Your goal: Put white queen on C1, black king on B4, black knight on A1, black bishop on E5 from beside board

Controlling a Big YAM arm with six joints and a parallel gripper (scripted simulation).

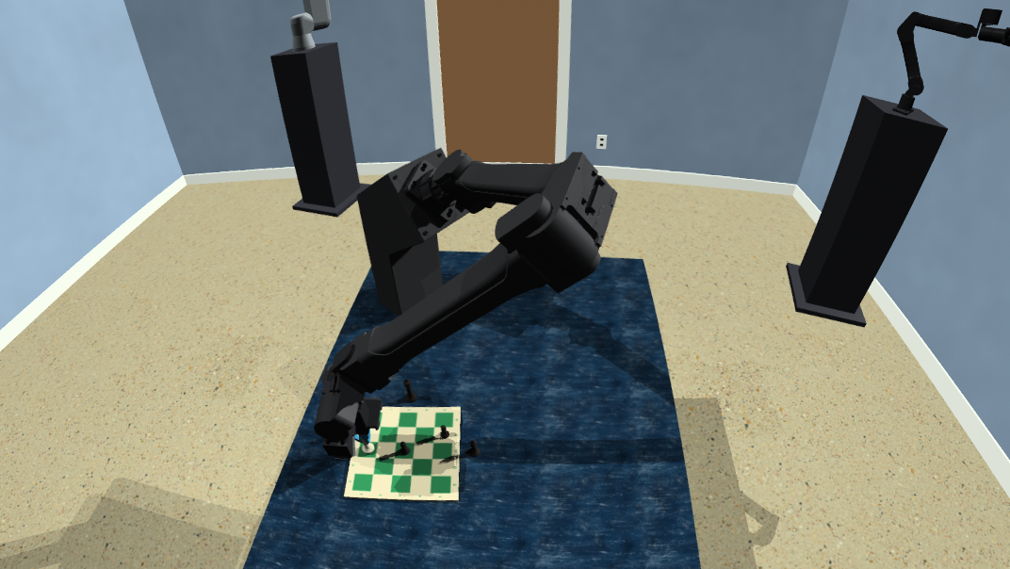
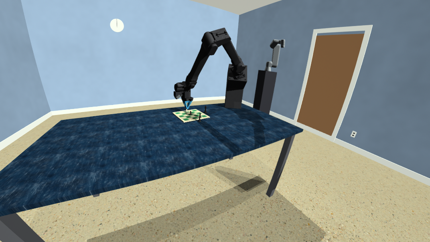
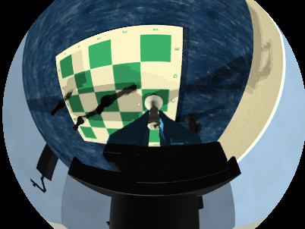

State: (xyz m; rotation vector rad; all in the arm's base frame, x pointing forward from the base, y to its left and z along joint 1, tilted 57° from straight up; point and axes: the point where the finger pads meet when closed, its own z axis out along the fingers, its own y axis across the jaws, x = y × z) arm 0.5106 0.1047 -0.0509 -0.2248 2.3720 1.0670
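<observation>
Right now my hand is 10 mm short of the white queen. From my hand the other things lie so: black king: 150 mm behind, 20 mm to the left, 10 mm below; then cream board: 70 mm to the left, 40 mm below, 20 mm behind.
</observation>
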